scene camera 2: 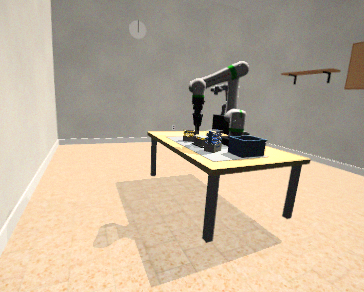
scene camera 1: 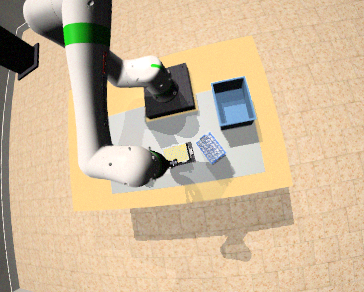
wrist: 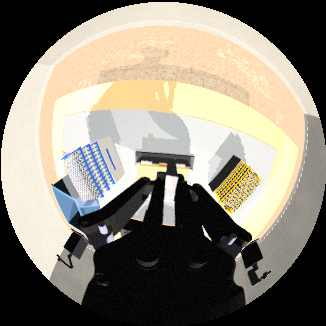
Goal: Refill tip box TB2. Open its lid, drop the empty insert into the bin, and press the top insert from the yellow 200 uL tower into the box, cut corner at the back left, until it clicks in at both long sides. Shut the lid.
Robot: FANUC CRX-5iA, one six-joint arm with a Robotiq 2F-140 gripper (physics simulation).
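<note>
Tip box TB2 (scene camera 1: pixel 176 153) (scene camera 2: pixel 201 141) (wrist: pixel 148 172), with yellow in its top, sits between the two towers, a dark strip along one side. I cannot tell how its lid stands. My gripper (scene camera 1: pixel 174 163) (scene camera 2: pixel 197 131) (wrist: pixel 169 168) is shut and empty, pointing down with its fingertips at the box; touching cannot be told. The fingers hide part of the box in the wrist view. The yellow 200 uL tower (scene camera 2: pixel 189 134) (wrist: pixel 238 186) stands to the right in the wrist view; the arm hides it in scene camera 1. The blue bin (scene camera 1: pixel 216 103) (scene camera 2: pixel 247 147) (wrist: pixel 62 201) stands beyond the blue tower.
A blue tower (scene camera 1: pixel 211 148) (scene camera 2: pixel 214 138) (wrist: pixel 88 172) stands near the box, on the bin's side. The grey mat (scene camera 1: pixel 250 161) lies under the box and towers on the yellow table (scene camera 1: pixel 277 175). The black base plate (scene camera 1: pixel 182 102) of the arm stands behind the box.
</note>
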